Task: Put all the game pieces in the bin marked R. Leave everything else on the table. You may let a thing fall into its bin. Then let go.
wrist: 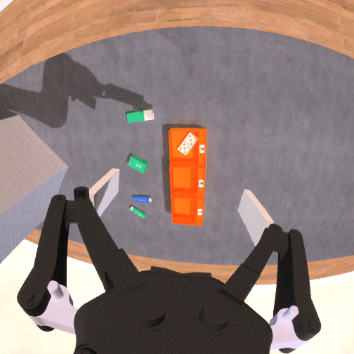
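Note:
A white domino with dark dots (187,143) lies tilted inside the compartment marked R (188,130), the top one of an orange three-part bin. A green block with small pale marks (138,164) lies on the table left of the bin. A green and white block (140,116) lies further up on the left. A small blue cylinder (142,199) and a small green cylinder (138,212) lie left of the lowest compartment. My gripper (180,190) is wide open and empty, high above the bin, with one finger on each side of it.
The middle compartment (185,179) and the bottom compartment (186,206) of the bin hold no objects. A large grey box-like block (25,175) stands at the left edge of the view. The dark grey table top (280,125) has a curved wood-coloured surround (200,14).

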